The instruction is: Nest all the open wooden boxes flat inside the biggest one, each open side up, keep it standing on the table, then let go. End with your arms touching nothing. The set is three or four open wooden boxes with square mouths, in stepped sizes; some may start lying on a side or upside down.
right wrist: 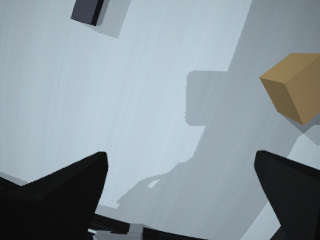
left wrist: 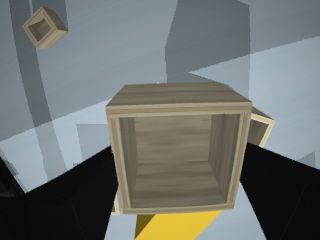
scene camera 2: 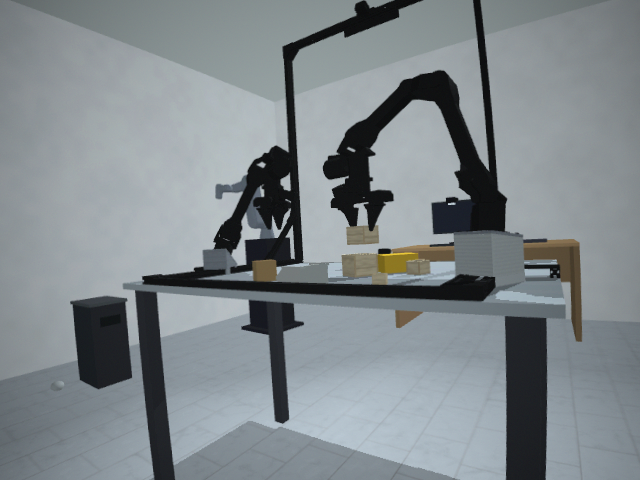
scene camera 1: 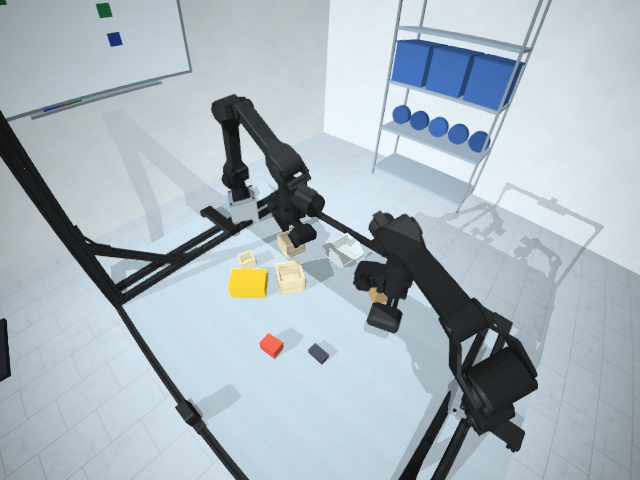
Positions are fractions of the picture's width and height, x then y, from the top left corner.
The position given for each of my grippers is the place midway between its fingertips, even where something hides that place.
Observation:
In view: my left gripper (scene camera 2: 0.57,0.48), my right gripper (scene camera 1: 0.60,0.65), a yellow block (scene camera 1: 0.38,0.59), a wooden box (scene camera 1: 0.46,0.58) and a white tray (scene camera 2: 0.49,0.57).
The white tray also shows in scene camera 1 (scene camera 1: 0.54,0.52). My left gripper also shows in the left wrist view (left wrist: 0.55,0.63). My right gripper also shows in the right wrist view (right wrist: 0.57,0.67) and in scene camera 2 (scene camera 2: 0.43,0.48). The right wrist view misses the yellow block: it is out of frame. The right wrist view does not show the white tray: it is out of frame.

